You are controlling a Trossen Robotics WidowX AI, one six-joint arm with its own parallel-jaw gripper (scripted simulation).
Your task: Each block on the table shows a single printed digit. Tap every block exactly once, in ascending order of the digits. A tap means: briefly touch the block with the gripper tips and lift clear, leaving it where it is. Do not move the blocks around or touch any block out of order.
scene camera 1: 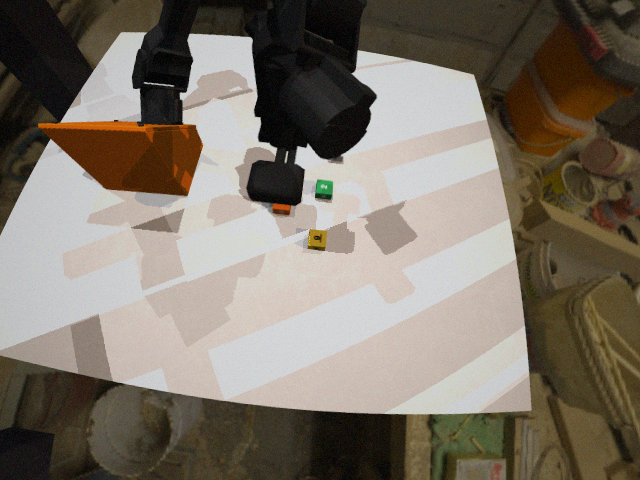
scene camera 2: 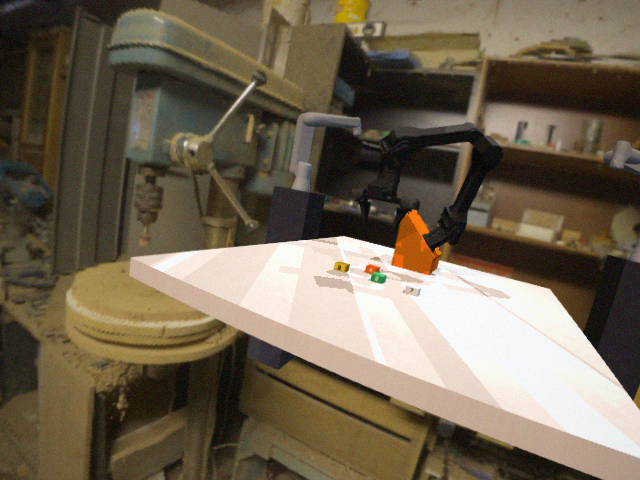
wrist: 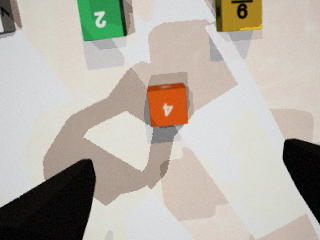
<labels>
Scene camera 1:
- my gripper: 286, 172
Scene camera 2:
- my gripper: 378, 229
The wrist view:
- my gripper: 189, 159
</labels>
